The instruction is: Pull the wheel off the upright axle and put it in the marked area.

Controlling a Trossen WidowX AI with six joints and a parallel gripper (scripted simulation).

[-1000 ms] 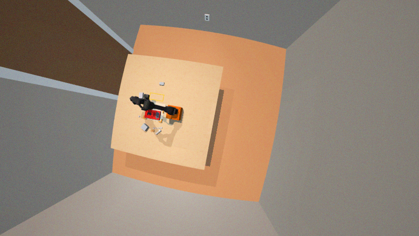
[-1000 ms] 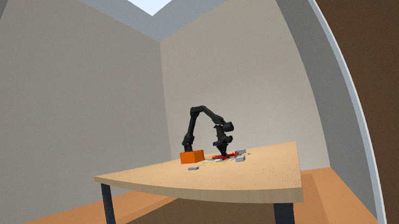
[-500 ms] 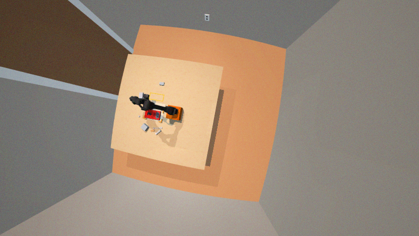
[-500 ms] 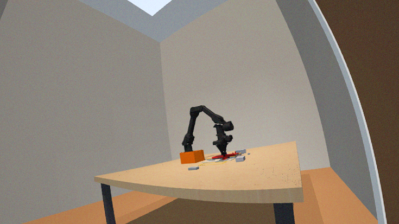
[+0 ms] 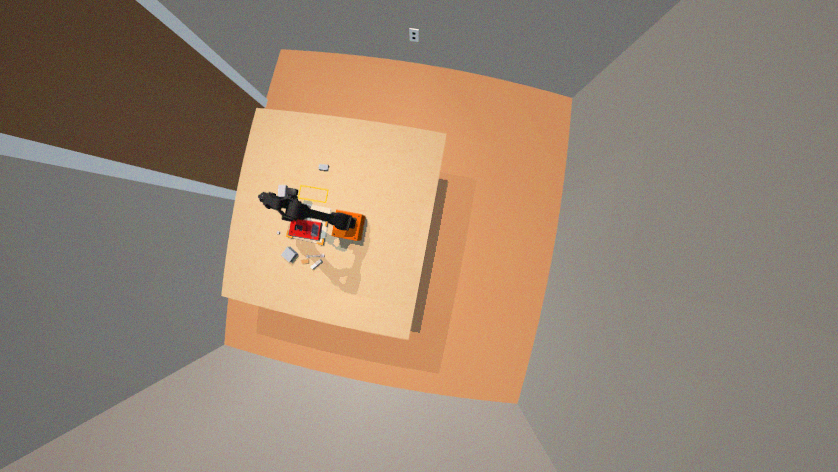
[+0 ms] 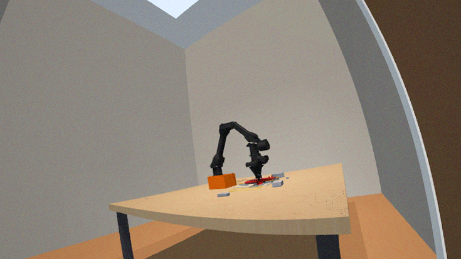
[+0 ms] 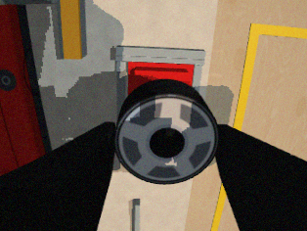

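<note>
The dark axle lies 2 cm below my gripper tip. From my gripper tip the other things lie so: wheel: right at my gripper tip.
</note>
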